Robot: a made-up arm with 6 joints.
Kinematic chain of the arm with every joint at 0, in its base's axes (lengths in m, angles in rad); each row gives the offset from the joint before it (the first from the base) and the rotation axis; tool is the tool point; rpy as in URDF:
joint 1: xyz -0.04 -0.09 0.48 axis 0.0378 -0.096 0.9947
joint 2: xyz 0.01 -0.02 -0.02 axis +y
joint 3: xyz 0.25 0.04 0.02 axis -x
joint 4: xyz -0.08 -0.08 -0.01 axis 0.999 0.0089 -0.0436
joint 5: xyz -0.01 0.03 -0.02 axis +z
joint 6: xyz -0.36 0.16 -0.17 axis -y
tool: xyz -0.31 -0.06 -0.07 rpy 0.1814 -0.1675 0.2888
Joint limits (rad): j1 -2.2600..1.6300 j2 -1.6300..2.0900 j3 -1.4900..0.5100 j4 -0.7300..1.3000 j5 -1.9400..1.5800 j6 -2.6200..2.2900
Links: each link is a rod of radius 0.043 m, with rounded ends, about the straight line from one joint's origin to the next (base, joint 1, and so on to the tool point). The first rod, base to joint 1, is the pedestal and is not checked.
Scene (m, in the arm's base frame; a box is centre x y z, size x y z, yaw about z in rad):
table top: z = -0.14
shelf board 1: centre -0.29 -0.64 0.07 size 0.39 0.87 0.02 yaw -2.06
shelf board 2: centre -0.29 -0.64 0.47 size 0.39 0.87 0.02 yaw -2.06
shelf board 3: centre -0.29 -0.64 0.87 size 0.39 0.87 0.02 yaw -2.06
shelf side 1: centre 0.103 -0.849 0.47 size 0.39 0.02 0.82 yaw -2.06
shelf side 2: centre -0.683 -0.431 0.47 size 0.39 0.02 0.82 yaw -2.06
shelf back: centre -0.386 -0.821 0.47 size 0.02 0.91 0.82 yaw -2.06
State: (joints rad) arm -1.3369 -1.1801 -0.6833 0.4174 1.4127 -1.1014
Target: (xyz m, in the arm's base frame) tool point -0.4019 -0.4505 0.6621
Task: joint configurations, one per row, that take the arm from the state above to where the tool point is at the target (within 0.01 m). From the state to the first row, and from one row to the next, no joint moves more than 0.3 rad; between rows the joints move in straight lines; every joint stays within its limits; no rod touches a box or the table.
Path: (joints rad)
1: -1.2857 -1.1802 -0.7412 0.4669 1.2963 -1.3189
2: -1.2345 -1.1804 -0.7992 0.5165 1.1798 -1.5364
3: -1.1832 -1.1805 -0.8571 0.5660 1.0634 -1.7539
4: -1.0228 -1.0420 -0.8755 0.6237 0.7923 -1.7137
5: -0.8623 -0.9035 -0.8940 0.6813 0.5212 -1.6734
6: -0.7018 -0.7650 -0.9124 0.7390 0.2501 -1.6332
7: -0.5413 -0.6265 -0.9308 0.7966 -0.0210 -1.5929
8: -0.3809 -0.4880 -0.9493 0.8543 -0.2921 -1.5527
9: -0.2204 -0.3494 -0.9677 0.9119 -0.5632 -1.5124
10: -0.1980 -0.4030 -1.0174 1.0413 -0.6374 -1.2877
11: -0.1756 -0.4566 -1.0670 1.1706 -0.7116 -1.0630
12: -0.1531 -0.5101 -1.1167 1.3000 -0.7858 -0.8382

